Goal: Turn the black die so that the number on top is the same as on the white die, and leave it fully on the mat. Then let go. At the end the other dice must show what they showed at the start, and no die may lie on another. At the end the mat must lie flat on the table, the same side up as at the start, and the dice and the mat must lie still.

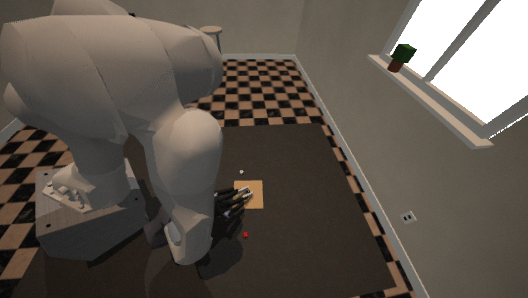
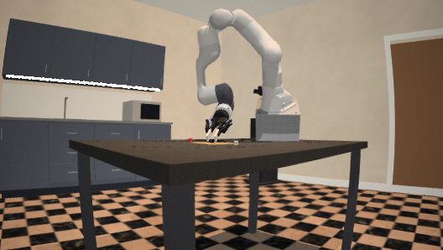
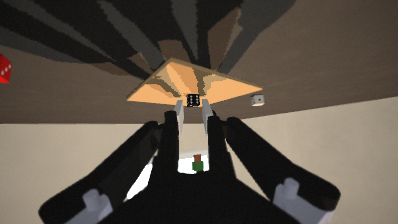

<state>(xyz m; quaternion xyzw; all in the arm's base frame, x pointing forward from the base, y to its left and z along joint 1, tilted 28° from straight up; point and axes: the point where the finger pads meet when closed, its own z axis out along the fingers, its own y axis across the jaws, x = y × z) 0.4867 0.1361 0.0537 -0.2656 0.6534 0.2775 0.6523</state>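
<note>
The black die lies 10 mm ahead of my hand, 20 mm to the left of it and 20 mm below it. The rest, counted from my hand: tan mat (10 mm ahead, 10 mm to the left, 30 mm below); white die (50 mm behind, 120 mm to the left, 30 mm below); red die (40 mm ahead, 160 mm to the right, 30 mm below).
</note>
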